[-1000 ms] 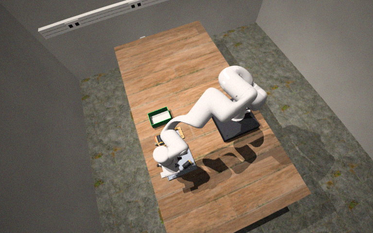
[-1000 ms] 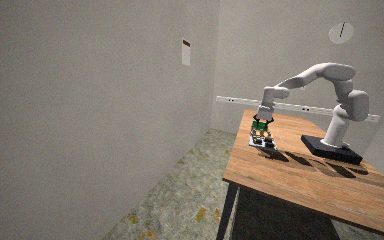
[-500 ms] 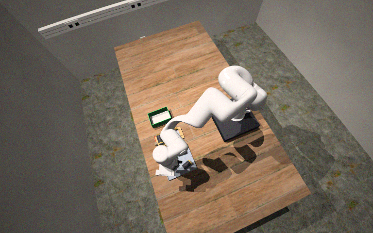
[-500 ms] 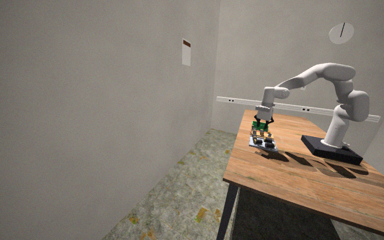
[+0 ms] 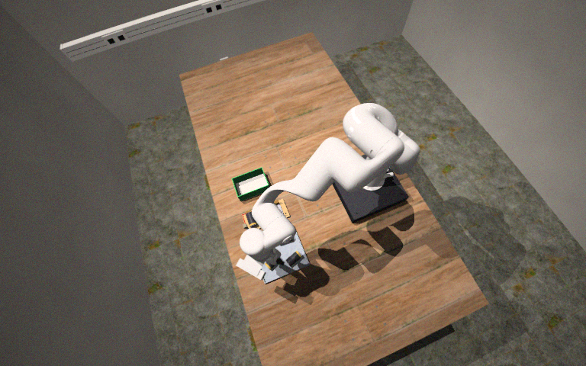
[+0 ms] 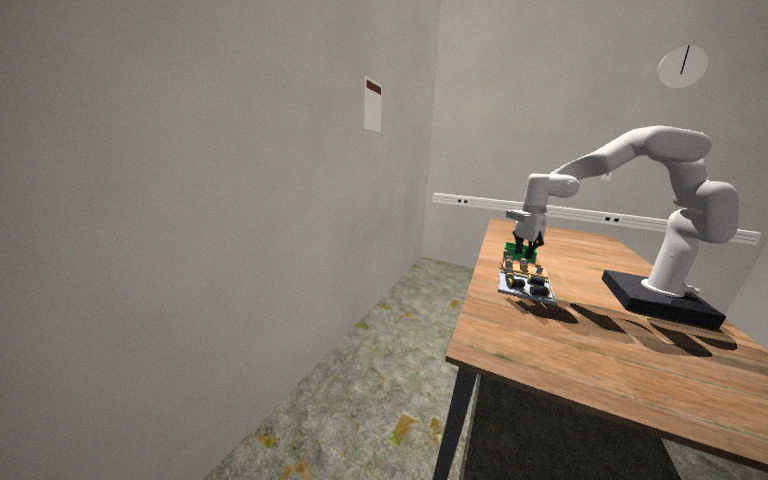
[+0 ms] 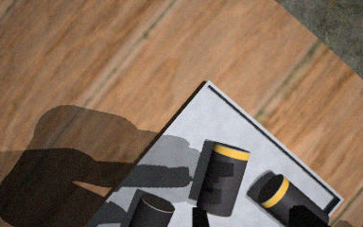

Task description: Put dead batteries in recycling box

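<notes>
My gripper is now 15 cm above the grey tray, 3 cm to the left of it and 3 cm past it. From my hand the other things lie so: green recycling box 36 cm to the right, 14 cm below, 5 cm ahead.
</notes>
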